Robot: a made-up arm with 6 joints.
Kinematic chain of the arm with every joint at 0, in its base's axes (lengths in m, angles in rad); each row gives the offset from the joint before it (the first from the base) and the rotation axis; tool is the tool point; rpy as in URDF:
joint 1: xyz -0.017 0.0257 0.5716 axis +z
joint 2: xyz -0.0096 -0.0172 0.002 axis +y
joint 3: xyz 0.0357 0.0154 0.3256 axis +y
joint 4: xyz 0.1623 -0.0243 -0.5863 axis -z
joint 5: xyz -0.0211 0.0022 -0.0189 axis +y
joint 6: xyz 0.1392 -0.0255 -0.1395 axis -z
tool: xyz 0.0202 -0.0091 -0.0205 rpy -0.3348 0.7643 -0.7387
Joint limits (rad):
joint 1: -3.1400..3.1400
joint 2: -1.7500..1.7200
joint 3: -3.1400..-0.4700
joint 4: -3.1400..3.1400
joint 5: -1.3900..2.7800
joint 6: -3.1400..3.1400
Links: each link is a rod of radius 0.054 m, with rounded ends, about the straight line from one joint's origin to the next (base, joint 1, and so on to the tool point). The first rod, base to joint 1, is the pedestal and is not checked.
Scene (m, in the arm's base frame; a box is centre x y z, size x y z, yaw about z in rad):
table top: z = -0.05
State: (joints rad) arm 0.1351 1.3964 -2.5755 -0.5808 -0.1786 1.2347
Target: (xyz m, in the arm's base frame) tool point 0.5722 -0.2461 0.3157
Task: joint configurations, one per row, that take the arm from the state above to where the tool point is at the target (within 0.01 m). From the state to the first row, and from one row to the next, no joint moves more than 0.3 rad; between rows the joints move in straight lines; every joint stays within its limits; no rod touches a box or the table.
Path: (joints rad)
1: 0.0224 1.3103 -2.3220 -0.6324 -0.3805 1.2224
2: -0.0904 1.2243 -2.0685 -0.6841 -0.5824 1.2101
3: -0.2031 1.1382 -1.8151 -0.7357 -0.7843 1.1978
4: -0.3159 1.0522 -1.5616 -0.7874 -0.9862 1.1855
5: -0.4286 0.9661 -1.3081 -0.8390 -1.1881 1.1732
6: -0.5414 0.8801 -1.0546 -0.8906 -1.3900 1.1609

